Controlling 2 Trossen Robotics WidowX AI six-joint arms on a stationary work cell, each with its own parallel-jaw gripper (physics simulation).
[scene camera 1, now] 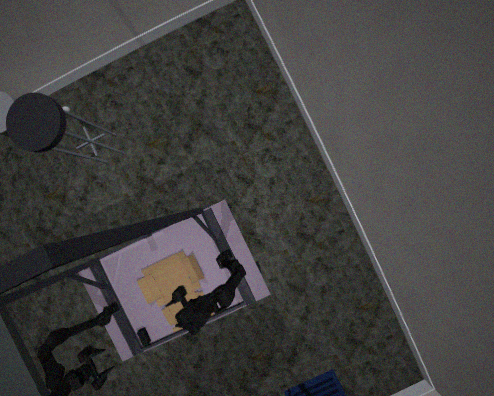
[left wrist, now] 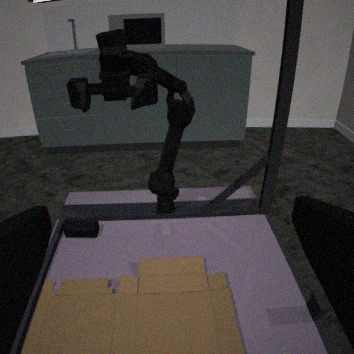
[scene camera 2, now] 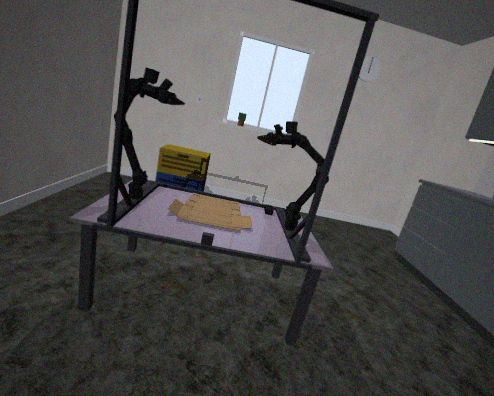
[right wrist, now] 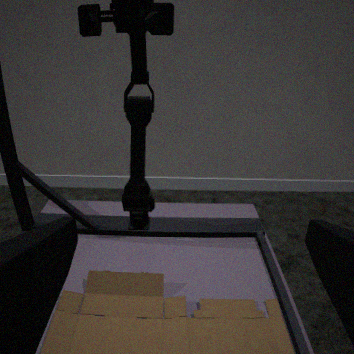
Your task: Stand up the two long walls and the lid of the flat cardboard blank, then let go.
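Seen in the pictures: left gripper, fingertip midpoint: (scene camera 1: 170, 315) (left wrist: 172, 213) (scene camera 2: 183, 103) (right wrist: 118, 23); right gripper, fingertip midpoint: (scene camera 1: 109, 358) (left wrist: 106, 108) (scene camera 2: 257, 137) (right wrist: 194, 231); left arm's base at its link origin: (scene camera 1: 227, 254) (scene camera 2: 134, 197) (right wrist: 138, 223); right arm's base at its link origin: (scene camera 1: 114, 307) (left wrist: 165, 207) (scene camera 2: 290, 228).
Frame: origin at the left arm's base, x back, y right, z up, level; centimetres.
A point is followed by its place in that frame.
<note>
The cardboard blank (scene camera 1: 165, 274) @[x -47.3, y 5.6, z -1.8 cm] (scene camera 2: 212, 212) @[x -44.5, y -6.2, z -2.0 cm] (left wrist: 140, 320) @[x -48.2, y -7.3, z -1.8 cm] (right wrist: 165, 335) @[x -36.9, y -9.0, z -1.6 cm] lies mostly flat on the table, with its long walls and lid down. A small end flap (scene camera 1: 197, 268) @[x -23.4, y 0.1, z -0.1 cm] (scene camera 2: 175, 207) @[x -24.0, y 3.3, z 0.0 cm] (right wrist: 125, 283) @[x -24.1, y 0.9, z 0.0 cm] on the left arm's side looks tilted slightly up. My left gripper (scene camera 1: 171, 314) @[x -18.7, y 0.0, z 55.5 cm] (scene camera 2: 183, 103) @[x -18.7, y 0.0, z 55.5 cm] (right wrist: 118, 23) @[x -18.7, y 0.0, z 55.5 cm] is open and empty, high above the table. My right gripper (scene camera 1: 108, 360) @[x -61.3, y -10.3, z 46.5 cm] (scene camera 2: 258, 137) @[x -61.3, y -10.3, z 46.5 cm] (left wrist: 106, 108) @[x -61.3, y -10.3, z 46.5 cm] (right wrist: 194, 231) @[x -61.3, y -10.3, z 46.5 cm] is also open, empty and high, apart from the blank. In scene camera 1 the left arm covers part of the blank.
The pinkish table (scene camera 1: 120, 270) @[x -76.5, y 22.2, z -1.9 cm] (scene camera 2: 150, 225) @[x -18.0, y 28.1, z -1.9 cm] (left wrist: 240, 235) @[x -77.0, y 24.5, z -1.9 cm] (right wrist: 215, 255) @[x -11.9, y -22.5, z -1.9 cm] carries a dark frame with upright posts (scene camera 2: 345, 115) @[x -89.0, y 38.0, z 65.3 cm] (left wrist: 285, 100) @[x -87.5, y 36.3, z 40.2 cm]. A small black block (scene camera 1: 144, 336) @[x -79.6, y -27.9, z 1.6 cm] (scene camera 2: 268, 210) @[x -80.5, y -23.2, z 0.9 cm] (left wrist: 81, 228) @[x -79.5, y -27.7, z 1.6 cm] sits at one edge. Another dark block (scene camera 2: 207, 239) @[x -45.8, y 38.0, z 1.5 cm] is at the opposite edge.
</note>
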